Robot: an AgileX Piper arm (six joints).
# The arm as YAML. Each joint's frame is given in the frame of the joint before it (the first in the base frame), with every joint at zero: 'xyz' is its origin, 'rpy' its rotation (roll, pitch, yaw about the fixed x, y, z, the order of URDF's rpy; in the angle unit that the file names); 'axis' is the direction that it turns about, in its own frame. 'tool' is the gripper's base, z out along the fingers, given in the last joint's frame.
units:
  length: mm
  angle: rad
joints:
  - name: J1
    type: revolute
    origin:
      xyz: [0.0, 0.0, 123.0]
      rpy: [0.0, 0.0, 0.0]
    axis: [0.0, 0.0, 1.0]
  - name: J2
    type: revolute
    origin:
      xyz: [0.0, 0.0, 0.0]
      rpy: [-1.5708, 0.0, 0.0]
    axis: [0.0, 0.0, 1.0]
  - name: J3
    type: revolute
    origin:
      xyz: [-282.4, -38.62, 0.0]
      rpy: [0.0, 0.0, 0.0]
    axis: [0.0, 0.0, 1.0]
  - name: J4
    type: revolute
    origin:
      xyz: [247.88, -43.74, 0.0]
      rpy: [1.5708, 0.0, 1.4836]
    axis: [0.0, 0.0, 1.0]
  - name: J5
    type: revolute
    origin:
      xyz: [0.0, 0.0, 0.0]
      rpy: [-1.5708, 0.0, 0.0]
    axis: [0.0, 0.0, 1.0]
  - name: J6
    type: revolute
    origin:
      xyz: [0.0, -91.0, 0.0]
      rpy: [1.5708, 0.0, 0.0]
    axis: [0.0, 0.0, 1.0]
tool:
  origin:
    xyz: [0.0, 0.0, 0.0]
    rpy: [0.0, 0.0, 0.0]
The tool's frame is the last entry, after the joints.
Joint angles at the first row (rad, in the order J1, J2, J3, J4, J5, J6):
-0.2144, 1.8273, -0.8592, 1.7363, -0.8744, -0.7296
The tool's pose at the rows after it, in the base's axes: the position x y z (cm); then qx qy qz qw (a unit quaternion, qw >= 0):
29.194 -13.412 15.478 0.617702 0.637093 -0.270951 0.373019
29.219 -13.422 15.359 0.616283 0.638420 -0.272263 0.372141
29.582 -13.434 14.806 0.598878 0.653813 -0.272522 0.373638
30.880 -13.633 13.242 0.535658 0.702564 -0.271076 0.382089
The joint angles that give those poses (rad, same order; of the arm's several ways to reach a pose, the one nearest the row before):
-0.2143, 1.8273, -0.8600, 1.7384, -0.8765, -0.7335
-0.2144, 1.8315, -0.8600, 1.7357, -0.8766, -0.7334
-0.2144, 1.8516, -0.8600, 1.6964, -0.8586, -0.7334
-0.2213, 1.9138, -0.8685, 1.5485, -0.7996, -0.7334

